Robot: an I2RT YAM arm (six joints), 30 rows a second.
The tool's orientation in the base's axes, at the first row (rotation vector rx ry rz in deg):
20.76 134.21 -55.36
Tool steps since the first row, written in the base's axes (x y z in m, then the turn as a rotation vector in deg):
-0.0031 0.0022 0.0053 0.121 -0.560 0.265
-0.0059 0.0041 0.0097 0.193 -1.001 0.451
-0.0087 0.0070 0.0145 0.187 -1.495 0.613
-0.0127 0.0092 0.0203 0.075 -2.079 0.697
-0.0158 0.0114 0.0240 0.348 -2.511 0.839
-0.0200 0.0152 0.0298 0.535 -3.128 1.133
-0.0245 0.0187 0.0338 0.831 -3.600 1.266
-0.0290 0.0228 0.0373 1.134 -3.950 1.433
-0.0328 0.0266 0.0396 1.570 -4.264 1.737
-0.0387 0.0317 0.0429 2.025 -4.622 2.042
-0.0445 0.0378 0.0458 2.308 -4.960 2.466
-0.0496 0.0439 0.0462 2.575 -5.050 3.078
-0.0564 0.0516 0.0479 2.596 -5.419 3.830
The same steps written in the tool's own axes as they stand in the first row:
-0.0006 -0.0028 -0.0059 -0.273 -0.486 0.296
-0.0010 -0.0051 -0.0109 -0.456 -0.867 0.532
-0.0016 -0.0070 -0.0168 -0.563 -1.307 0.788
-0.0018 -0.0105 -0.0233 -0.542 -1.813 1.110
-0.0015 -0.0124 -0.0283 -0.858 -2.074 1.447
-0.0015 -0.0148 -0.0360 -1.203 -2.587 1.793
-0.0002 -0.0166 -0.0426 -1.534 -2.860 2.173
0.0014 -0.0177 -0.0494 -1.887 -3.064 2.449
0.0032 -0.0180 -0.0549 -2.427 -3.259 2.674
0.0061 -0.0188 -0.0629 -2.985 -3.477 2.938
0.0092 -0.0188 -0.0712 -3.476 -3.824 3.050
0.0132 -0.0170 -0.0778 -4.059 -4.109 2.871
0.0178 -0.0155 -0.0871 -4.539 -4.777 2.711

